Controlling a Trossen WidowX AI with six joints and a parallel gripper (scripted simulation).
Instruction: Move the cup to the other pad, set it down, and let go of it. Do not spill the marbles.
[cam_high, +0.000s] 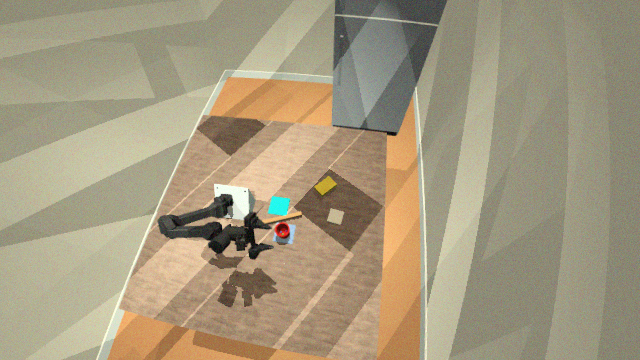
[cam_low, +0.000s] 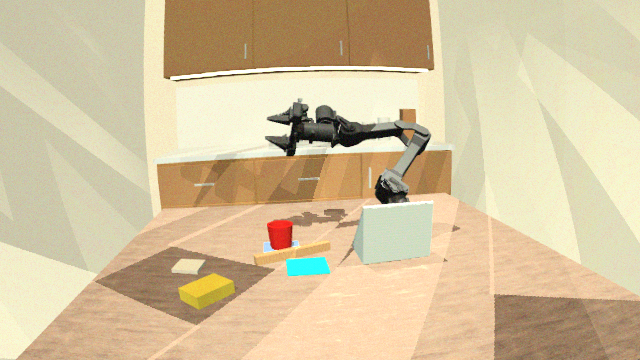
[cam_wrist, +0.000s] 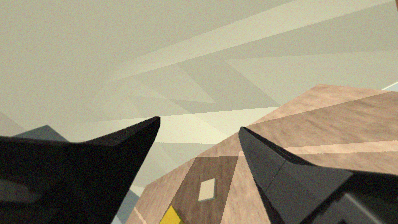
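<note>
Right now my gripper tip is 30 cm above the red cup, 12 cm to the right of it and 2 cm past it. From my gripper tip the other things lie so: light blue pad 35 cm below, 12 cm to the left, 2 cm behind; wooden stick 34 cm below, 20 cm to the left, 5 cm behind; cyan pad 35 cm below, 27 cm to the left, 7 cm behind.
</note>
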